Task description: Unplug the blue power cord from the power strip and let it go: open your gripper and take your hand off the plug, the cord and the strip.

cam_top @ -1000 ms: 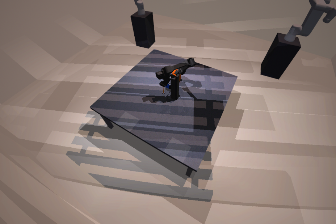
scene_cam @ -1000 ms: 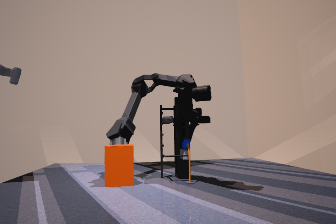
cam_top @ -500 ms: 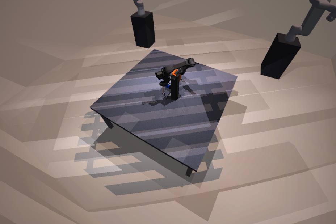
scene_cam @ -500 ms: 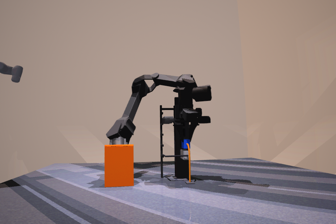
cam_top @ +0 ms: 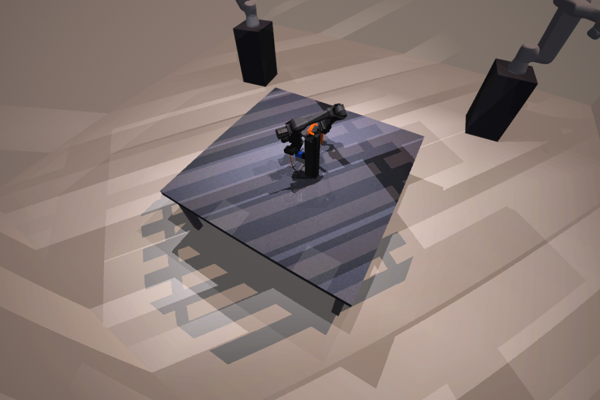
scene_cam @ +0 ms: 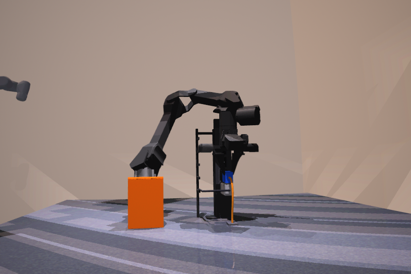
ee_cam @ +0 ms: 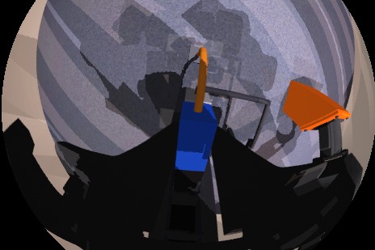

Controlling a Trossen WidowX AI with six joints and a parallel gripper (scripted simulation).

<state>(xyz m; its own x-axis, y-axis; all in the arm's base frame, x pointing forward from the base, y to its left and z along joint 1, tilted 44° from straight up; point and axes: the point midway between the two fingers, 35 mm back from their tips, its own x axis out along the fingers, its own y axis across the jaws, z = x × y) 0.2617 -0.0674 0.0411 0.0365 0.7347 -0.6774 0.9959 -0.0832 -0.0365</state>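
The blue plug is 3 cm to the left of my gripper tip.
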